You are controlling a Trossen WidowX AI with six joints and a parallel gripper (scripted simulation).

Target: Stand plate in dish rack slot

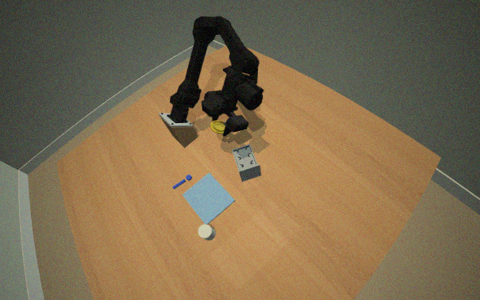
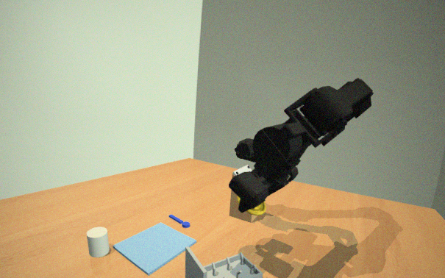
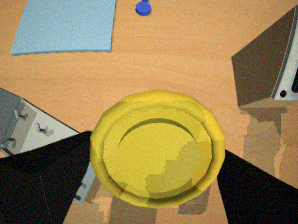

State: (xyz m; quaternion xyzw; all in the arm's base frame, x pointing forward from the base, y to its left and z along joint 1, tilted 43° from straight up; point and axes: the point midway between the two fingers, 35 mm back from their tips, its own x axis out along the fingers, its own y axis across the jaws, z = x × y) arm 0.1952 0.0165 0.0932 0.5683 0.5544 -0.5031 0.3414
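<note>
Right now the grey dish rack is 110 mm ahead of my gripper tip and 100 mm below it. Round my gripper tip: small blue spoon: 210 mm to the right, 120 mm below, 20 mm behind; then yellow plate: 10 mm above; then white cup: 270 mm to the right, 190 mm ahead, 100 mm below.
</note>
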